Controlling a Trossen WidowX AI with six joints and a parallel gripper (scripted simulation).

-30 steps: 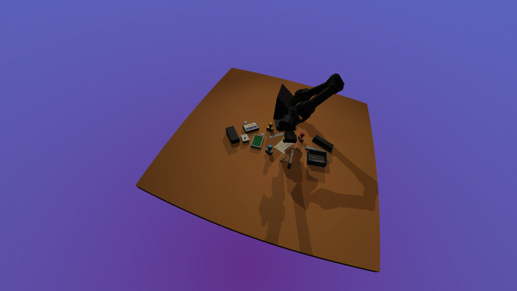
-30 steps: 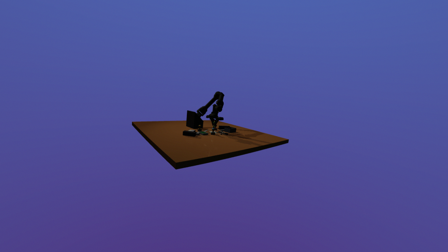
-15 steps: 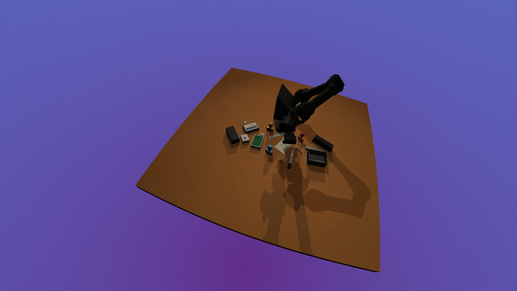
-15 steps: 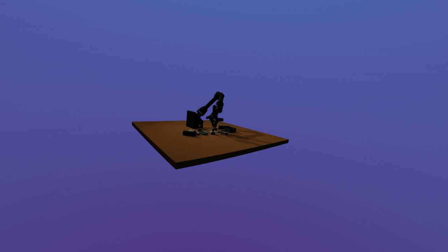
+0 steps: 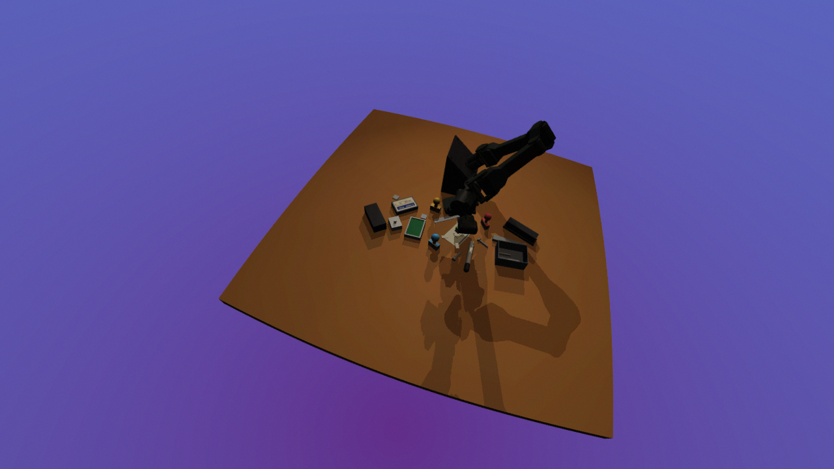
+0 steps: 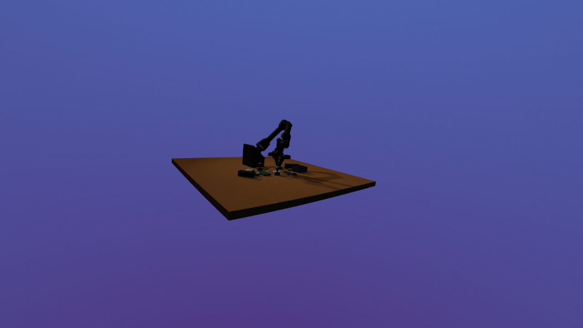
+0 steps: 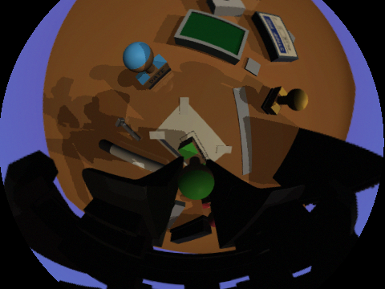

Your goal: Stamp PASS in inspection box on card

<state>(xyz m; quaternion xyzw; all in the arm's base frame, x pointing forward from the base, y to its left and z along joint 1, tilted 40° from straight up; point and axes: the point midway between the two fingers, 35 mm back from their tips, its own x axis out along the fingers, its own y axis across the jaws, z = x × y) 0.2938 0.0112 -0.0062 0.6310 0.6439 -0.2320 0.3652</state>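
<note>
The cream card lies 50 mm below my gripper tip, 10 mm to the right of it and 10 mm ahead of it. Also, from my gripper tip: red-knobbed stamp (90 mm to the left, 70 mm behind, 30 mm below); grey ruler (80 mm behind, 50 mm below, 40 mm to the right); green-knobbed PASS stamp (right at my gripper tip).
</note>
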